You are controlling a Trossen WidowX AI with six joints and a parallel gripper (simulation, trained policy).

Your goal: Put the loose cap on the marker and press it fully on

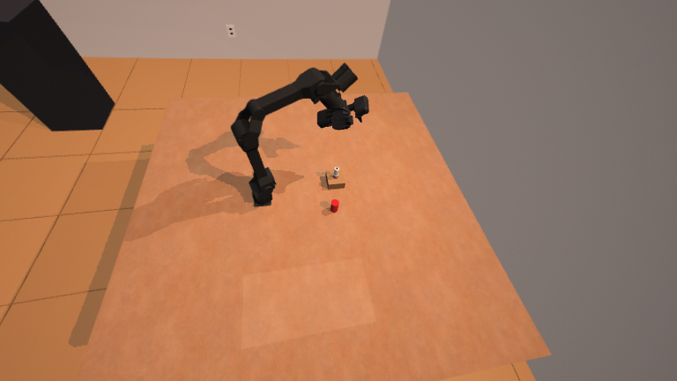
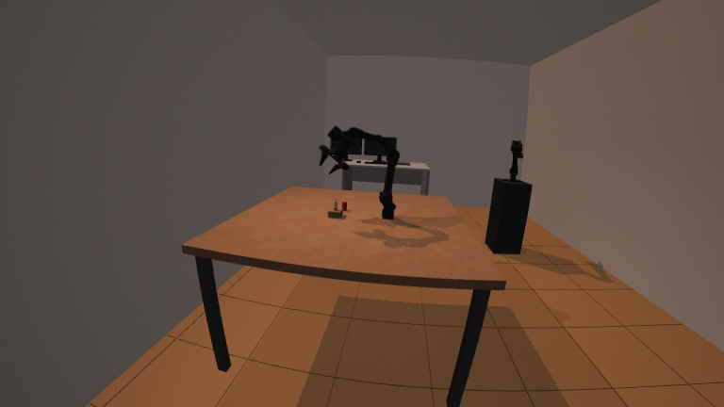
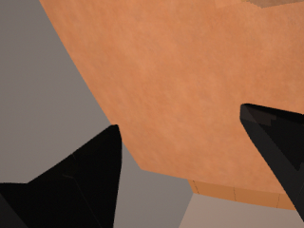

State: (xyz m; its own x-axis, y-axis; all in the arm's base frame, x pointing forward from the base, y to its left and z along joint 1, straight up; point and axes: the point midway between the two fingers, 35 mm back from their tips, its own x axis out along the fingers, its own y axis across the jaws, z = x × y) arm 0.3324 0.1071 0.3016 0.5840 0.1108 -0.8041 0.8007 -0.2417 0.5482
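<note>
Now: the red cap 80 mm behind my gripper tip, 190 mm to the right of it and 250 mm below it. Also, from my gripper tip: tan holder block (50 mm behind, 60 mm to the right, 260 mm below).
</note>
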